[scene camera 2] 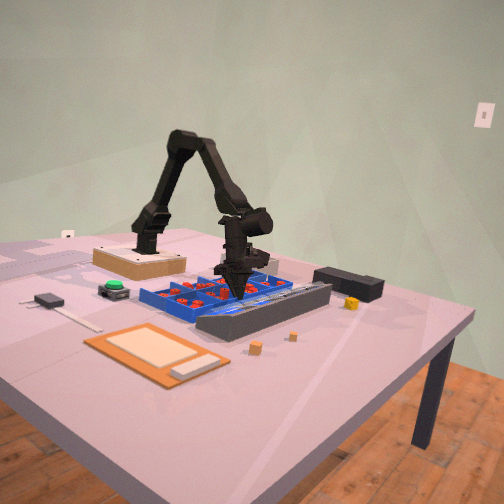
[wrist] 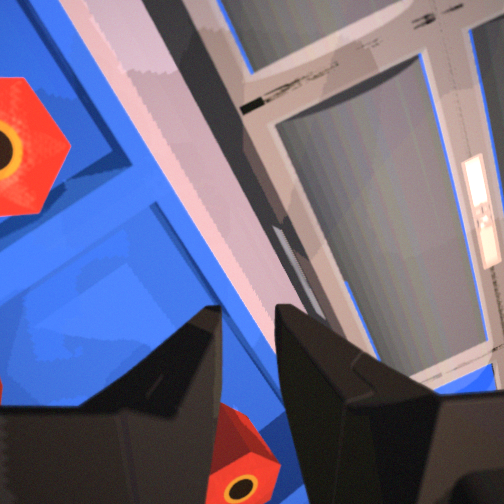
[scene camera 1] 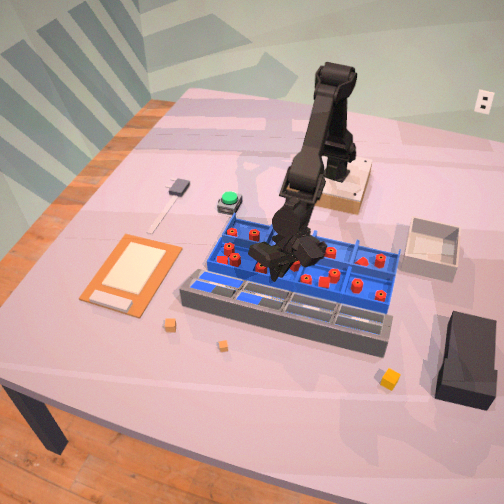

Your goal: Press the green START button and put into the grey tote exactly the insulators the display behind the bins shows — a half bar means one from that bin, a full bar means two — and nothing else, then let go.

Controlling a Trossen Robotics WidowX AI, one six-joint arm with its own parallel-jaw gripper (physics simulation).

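My gripper (scene camera 1: 279, 267) is down inside the second compartment of the blue bin tray (scene camera 1: 303, 264), near its front wall. In the wrist view the fingers (wrist: 246, 330) are close together with only a narrow gap and nothing between them. A red insulator (wrist: 240, 470) lies just below the fingertips and another (wrist: 25, 147) sits at the left. The display (scene camera 1: 285, 305) stands in front of the bins, with blue bars lit on its two left panels (scene camera 1: 236, 291). The green START button (scene camera 1: 231, 199) is behind the tray. The grey tote (scene camera 1: 433, 246) stands to the right, empty.
A black box (scene camera 1: 470, 359) sits at the front right. An orange board with white cards (scene camera 1: 131, 273) lies at the left. Small cubes (scene camera 1: 389, 378) lie in front of the display. A grey tool with a white handle (scene camera 1: 171, 201) lies at the back left.
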